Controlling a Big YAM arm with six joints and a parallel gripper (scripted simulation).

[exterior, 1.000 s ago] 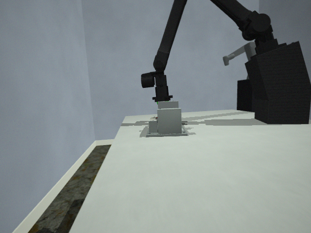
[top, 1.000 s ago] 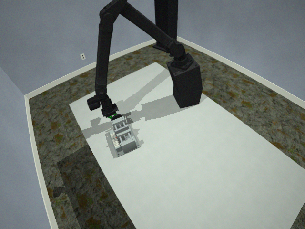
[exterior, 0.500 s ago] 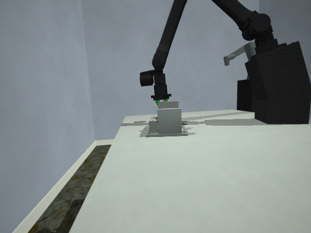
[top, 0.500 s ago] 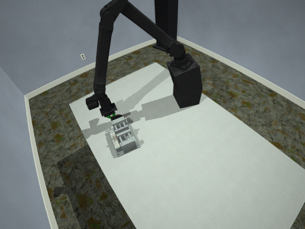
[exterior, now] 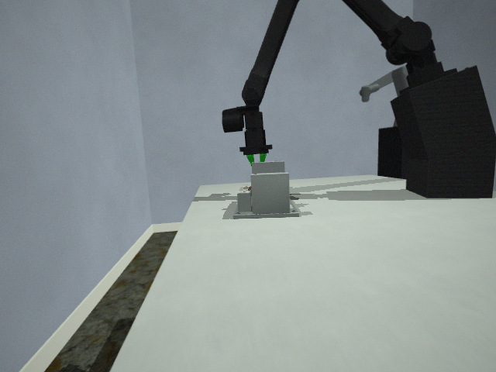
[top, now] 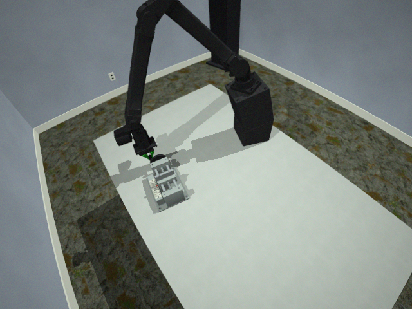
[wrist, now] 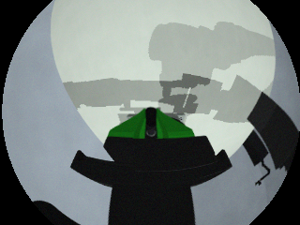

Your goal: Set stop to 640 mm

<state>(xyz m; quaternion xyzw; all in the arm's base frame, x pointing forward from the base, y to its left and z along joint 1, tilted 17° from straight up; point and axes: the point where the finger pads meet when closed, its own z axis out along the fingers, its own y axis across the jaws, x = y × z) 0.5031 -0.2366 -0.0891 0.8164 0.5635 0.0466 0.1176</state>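
Now: the handwheel 30 mm to the left of my hand.
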